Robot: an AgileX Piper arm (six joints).
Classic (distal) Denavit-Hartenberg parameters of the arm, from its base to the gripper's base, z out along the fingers. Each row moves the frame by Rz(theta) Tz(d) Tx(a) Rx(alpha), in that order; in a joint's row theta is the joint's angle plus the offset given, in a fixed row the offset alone. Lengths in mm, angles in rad.
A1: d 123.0  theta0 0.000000  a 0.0  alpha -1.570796
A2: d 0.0  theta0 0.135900  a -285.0  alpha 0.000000
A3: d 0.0  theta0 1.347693  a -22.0  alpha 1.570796
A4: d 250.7  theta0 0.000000  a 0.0  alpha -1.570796
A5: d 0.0  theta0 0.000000  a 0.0  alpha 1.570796
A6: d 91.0  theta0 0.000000  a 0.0  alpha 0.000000
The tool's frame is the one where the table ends.
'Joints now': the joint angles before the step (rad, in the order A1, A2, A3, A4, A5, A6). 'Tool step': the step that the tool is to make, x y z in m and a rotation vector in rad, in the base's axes. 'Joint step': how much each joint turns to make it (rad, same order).
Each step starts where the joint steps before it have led.
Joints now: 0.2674, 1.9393, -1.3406, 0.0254, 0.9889, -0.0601
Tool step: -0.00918, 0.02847, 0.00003, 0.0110, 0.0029, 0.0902
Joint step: 0.0771, 0.0000, 0.0000, 0.0147, 0.0000, -0.0203
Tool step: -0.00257, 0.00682, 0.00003, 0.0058, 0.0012, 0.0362
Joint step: 0.0178, 0.0000, 0.0000, 0.0086, 0.0000, -0.0227
